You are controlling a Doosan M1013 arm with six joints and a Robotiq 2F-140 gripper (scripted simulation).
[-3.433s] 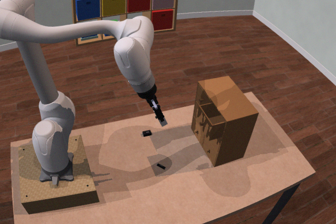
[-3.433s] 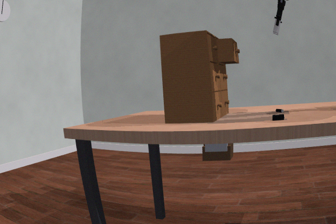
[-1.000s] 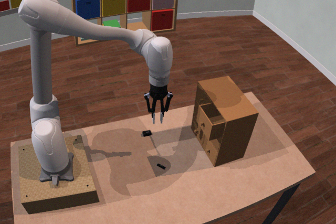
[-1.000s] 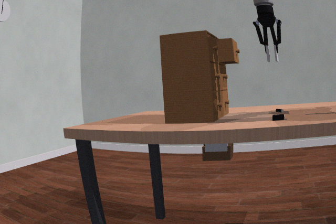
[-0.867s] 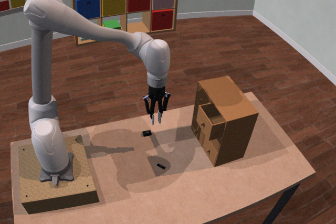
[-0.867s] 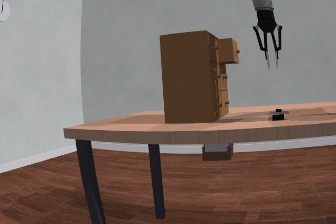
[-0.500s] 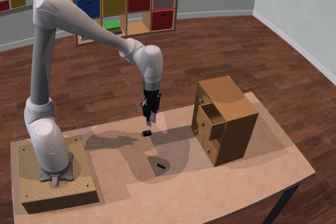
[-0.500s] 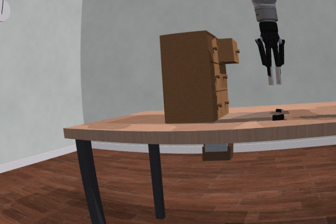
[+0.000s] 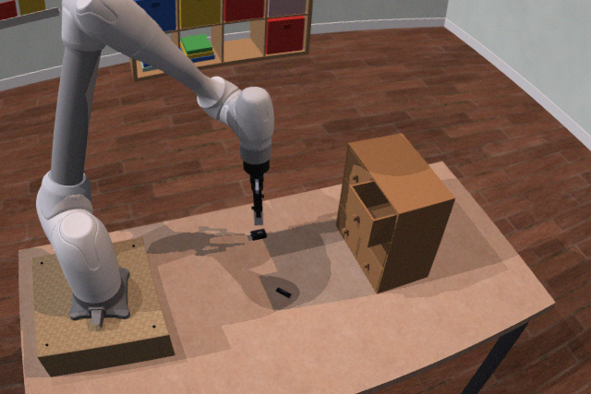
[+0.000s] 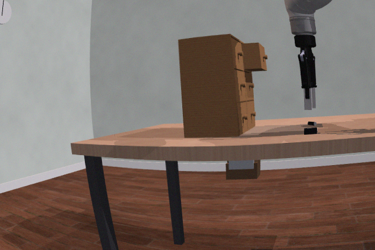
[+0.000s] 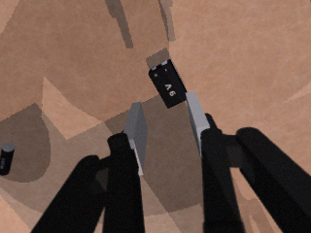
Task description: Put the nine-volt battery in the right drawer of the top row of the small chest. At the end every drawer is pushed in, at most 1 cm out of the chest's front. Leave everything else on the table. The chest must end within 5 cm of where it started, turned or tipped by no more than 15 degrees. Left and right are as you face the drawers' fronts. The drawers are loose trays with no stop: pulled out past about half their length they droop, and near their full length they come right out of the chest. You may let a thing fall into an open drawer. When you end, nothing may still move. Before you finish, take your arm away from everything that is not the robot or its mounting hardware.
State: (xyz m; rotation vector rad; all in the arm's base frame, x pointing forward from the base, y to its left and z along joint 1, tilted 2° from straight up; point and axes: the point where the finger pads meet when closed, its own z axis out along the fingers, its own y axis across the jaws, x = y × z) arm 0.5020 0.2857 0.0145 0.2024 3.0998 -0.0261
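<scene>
Now: hand 10 mm past the nine-volt battery and 100 mm above it. The rest, counted from my hand: black cylinder 40 mm ahead, 250 mm to the right, 100 mm below.
</scene>
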